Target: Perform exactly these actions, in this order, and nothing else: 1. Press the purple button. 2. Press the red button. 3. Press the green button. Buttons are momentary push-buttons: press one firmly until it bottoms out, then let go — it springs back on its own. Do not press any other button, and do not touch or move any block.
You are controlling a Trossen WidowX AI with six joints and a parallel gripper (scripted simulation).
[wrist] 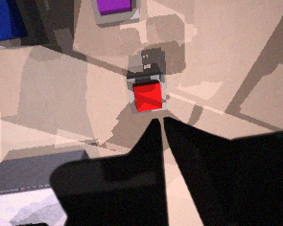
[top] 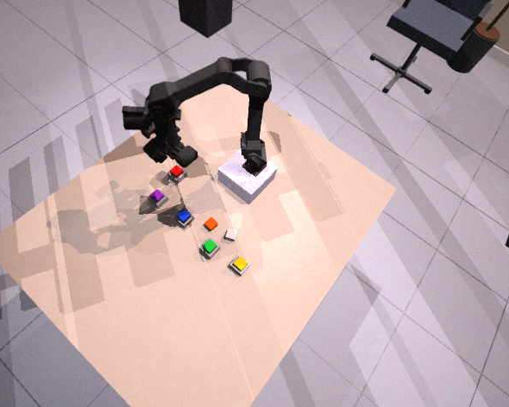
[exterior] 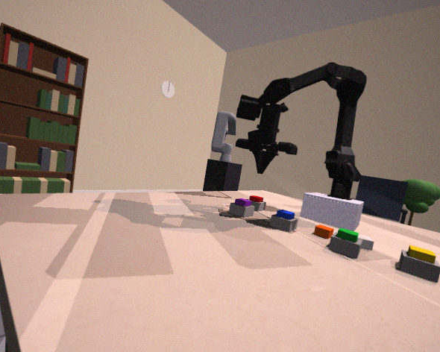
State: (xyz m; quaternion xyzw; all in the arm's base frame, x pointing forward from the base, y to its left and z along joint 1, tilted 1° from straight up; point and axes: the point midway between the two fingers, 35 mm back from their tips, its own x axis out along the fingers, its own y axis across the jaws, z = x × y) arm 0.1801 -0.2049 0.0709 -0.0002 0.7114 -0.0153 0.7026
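My gripper tip is 13 cm short of the green button, 27 cm to the right of it and 8 cm above it. From my gripper tip the other things lie so: purple button 11 cm ahead, 2 cm to the left, 8 cm below; blue button 10 cm ahead, 14 cm to the left, 8 cm below; red button 8 cm below.
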